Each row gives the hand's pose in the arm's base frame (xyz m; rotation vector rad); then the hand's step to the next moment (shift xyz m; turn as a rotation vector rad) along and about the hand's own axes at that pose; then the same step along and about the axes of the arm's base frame.
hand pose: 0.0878 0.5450 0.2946 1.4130 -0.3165 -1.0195
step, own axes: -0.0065 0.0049 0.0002 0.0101 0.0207 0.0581
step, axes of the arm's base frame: -0.0019 0.0039 0.0069 -0.0283 -0.0490 0.0265
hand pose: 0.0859 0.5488 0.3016 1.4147 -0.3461 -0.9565
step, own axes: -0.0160 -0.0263 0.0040 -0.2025 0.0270 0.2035
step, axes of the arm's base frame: -0.0217 0.0123 -0.0185 -0.2582 0.0076 0.1281
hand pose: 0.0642 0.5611 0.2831 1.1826 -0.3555 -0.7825
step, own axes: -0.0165 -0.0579 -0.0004 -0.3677 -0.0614 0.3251
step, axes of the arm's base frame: -0.0318 0.0026 -0.0510 -0.4804 0.0265 0.1149
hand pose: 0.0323 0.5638 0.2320 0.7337 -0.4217 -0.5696
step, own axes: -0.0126 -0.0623 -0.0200 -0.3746 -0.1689 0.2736
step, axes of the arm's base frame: -0.0196 -0.0198 -0.0605 -0.4936 -0.0084 0.0015
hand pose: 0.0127 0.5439 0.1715 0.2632 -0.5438 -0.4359
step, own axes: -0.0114 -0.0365 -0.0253 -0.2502 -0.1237 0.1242
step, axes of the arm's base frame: -0.0068 -0.0235 -0.0388 -0.3011 -0.0077 -0.0512
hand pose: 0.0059 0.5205 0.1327 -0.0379 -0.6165 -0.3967
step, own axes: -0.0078 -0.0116 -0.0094 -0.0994 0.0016 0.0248
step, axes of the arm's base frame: -0.0049 -0.0094 -0.0131 -0.0870 0.0401 -0.0362
